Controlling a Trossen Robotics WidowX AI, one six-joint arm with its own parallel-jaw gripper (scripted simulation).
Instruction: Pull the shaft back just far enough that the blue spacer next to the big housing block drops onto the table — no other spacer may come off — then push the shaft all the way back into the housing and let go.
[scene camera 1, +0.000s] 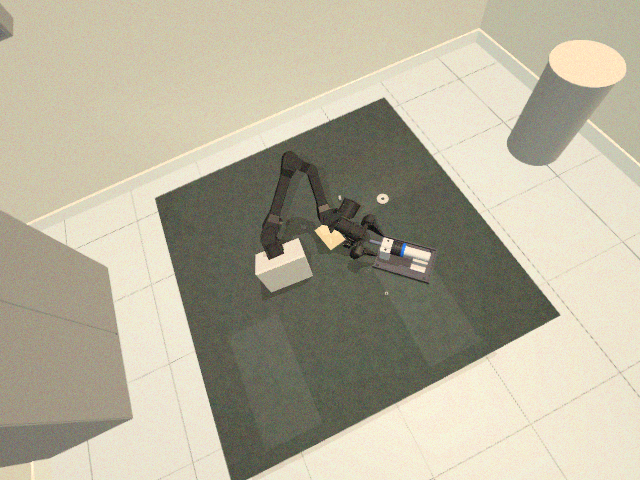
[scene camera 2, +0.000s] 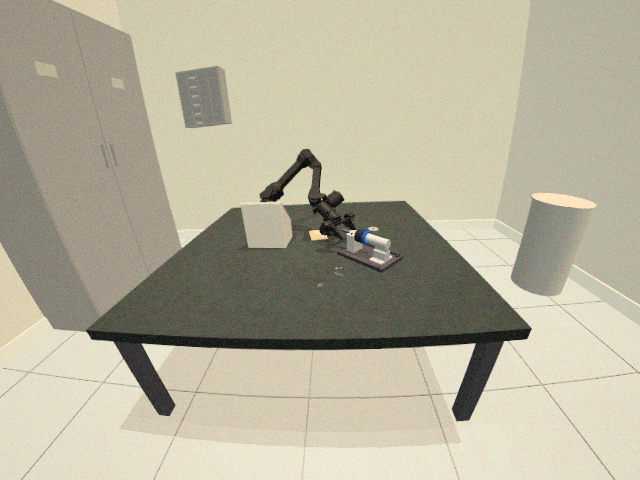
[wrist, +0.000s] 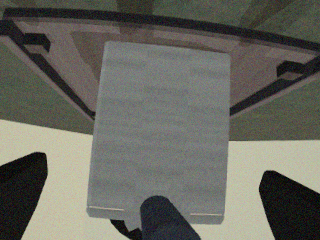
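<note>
My gripper (scene camera 1: 380, 245) is open and holds nothing, and I see a housing block (scene camera 1: 417, 263) as well. The block (scene camera 2: 378, 257) is visible to me again. My gripper (wrist: 157, 173) shows too.
</note>
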